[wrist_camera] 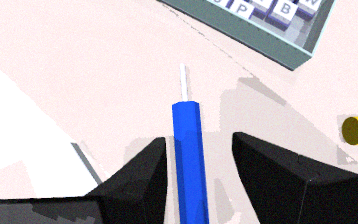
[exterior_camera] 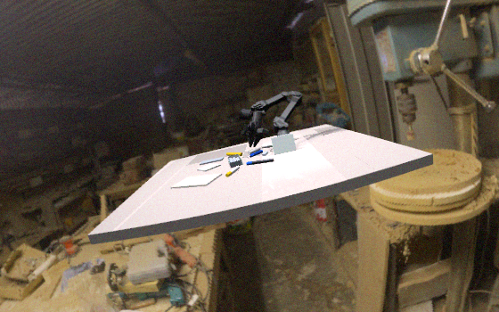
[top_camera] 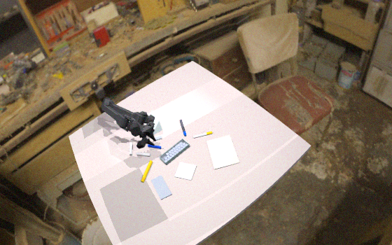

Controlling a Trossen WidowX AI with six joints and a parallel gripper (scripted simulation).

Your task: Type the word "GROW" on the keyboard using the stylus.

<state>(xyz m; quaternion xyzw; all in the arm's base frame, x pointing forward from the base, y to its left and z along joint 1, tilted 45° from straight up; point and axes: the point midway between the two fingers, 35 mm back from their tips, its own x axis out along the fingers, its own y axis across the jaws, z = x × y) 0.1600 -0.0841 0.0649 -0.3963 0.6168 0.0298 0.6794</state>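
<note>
Now: gripper tip 1 cm short of the blue stylus, 1 cm to the right of it and 4 cm above it. Also, from my gripper tip: yellow marker (10 cm ahead, 16 cm to the right, 4 cm below); blue-capped pen (3 cm ahead, 20 cm to the left, 4 cm below); grey card (25 cm ahead, 16 cm to the right, 5 cm below).
</note>
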